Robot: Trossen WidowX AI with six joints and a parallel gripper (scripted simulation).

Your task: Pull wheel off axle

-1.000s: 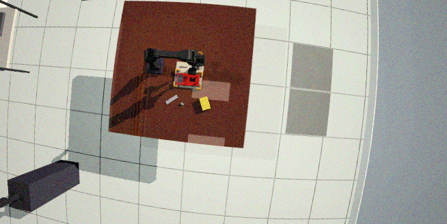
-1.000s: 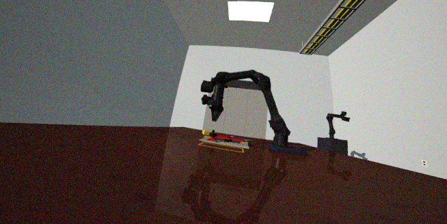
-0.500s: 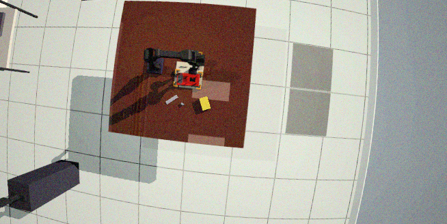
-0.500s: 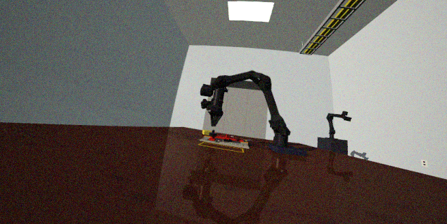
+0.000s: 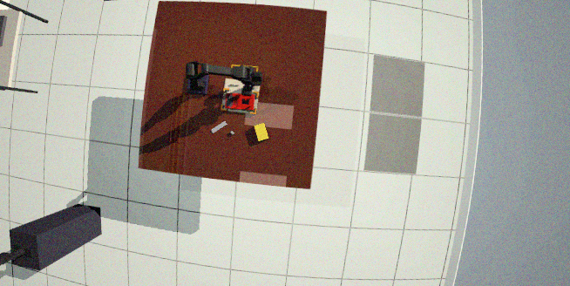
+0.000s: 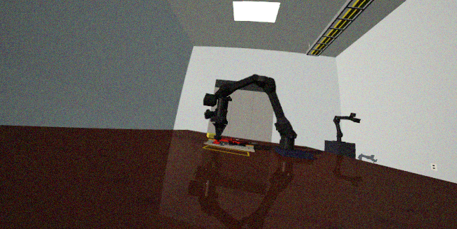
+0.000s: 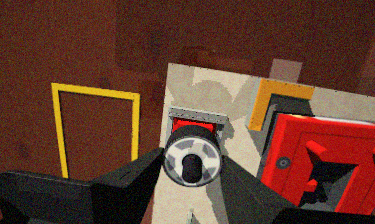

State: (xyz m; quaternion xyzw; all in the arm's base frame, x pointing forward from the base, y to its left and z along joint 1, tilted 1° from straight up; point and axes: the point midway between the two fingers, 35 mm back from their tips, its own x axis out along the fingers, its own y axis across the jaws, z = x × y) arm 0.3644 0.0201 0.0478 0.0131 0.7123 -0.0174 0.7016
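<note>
The dark wheel is right at my gripper tip. From my gripper tip the other things lie so: yellow block (32 cm to the right, 9 cm ahead, 2 cm below); then grey bar (30 cm to the right, 22 cm behind, 4 cm below).
</note>
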